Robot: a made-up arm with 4 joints. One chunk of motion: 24 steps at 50 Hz.
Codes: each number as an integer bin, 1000 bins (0 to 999) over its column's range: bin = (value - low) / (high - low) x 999, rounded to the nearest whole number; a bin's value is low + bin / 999 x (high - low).
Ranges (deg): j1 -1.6..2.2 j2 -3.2..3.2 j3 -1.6..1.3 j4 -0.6..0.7
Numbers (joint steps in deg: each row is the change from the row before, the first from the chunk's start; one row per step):
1: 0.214 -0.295 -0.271 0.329
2: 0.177 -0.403 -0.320 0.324
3: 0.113 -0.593 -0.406 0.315
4: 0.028 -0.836 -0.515 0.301
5: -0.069 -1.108 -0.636 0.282
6: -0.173 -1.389 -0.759 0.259
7: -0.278 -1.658 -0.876 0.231
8: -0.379 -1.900 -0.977 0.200
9: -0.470 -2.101 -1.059 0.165
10: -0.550 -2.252 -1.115 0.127
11: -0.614 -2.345 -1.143 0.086
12: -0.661 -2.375 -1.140 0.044
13: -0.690 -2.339 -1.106 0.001
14: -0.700 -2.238 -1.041 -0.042
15: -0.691 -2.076 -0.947 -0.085
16: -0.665 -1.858 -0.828 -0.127
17: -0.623 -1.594 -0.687 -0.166
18: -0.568 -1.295 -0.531 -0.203
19: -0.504 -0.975 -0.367 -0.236
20: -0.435 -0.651 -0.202 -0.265
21: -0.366 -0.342 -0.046 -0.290
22: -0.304 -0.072 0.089 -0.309
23: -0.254 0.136 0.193 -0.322
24: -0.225 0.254 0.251 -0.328
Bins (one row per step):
1: 477 453 458 714
2: 467 437 441 710
3: 450 407 411 703
4: 428 369 374 692
5: 402 327 332 678
6: 375 283 290 660
7: 348 241 249 639
8: 321 203 215 615
9: 297 172 186 588
10: 276 148 167 559
11: 259 133 157 527
12: 247 129 158 495
13: 239 134 170 462
14: 237 150 193 429
15: 239 175 225 396
16: 246 209 266 363
17: 257 251 315 334
18: 271 297 368 305
19: 288 347 425 280
20: 306 398 482 257
21: 324 446 535 238
22: 341 488 582 224
23: 354 521 618 214
24: 361 539 638 209

